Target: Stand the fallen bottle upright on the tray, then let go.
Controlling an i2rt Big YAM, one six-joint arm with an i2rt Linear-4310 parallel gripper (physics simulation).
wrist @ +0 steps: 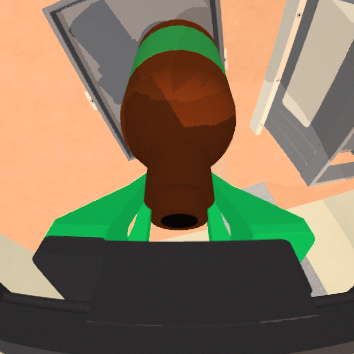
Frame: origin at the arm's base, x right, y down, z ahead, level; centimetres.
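Seen in the pictures: gripper, between the fingertips: (178, 178).
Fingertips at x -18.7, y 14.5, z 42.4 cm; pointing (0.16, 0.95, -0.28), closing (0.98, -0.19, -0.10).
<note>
Offsets run from my fingertips to a thing's middle. "pt": to the spot under its first point. Level surfaces: height alone.
The brown bottle @(dy +3.6, dx +0.9, dz +2.5 cm) (178, 107) with a green label band is in the middle of the wrist view. Its neck and dark open mouth point toward the camera, and its base is away from the camera, over the tray. My gripper (178, 178) is shut on the bottle's neck, with one green finger on each side. The grey tray @(dy +20.5, dx +0.7, dz -2.3 cm) (95, 82) with a dark rim lies behind the bottle. A dark shadow falls across the tray. The bottle's base is hidden behind its body, so I cannot tell whether it touches the tray.
A grey and cream open-framed structure @(pt dy +11.0, dx +19.0, dz -11.1 cm) (291, 142) stands at the right. A pale grey speckled patch (259, 192) shows partly behind the right finger. The orange-toned table surface @(dy +21.8 cm) (40, 130) lies around the tray.
</note>
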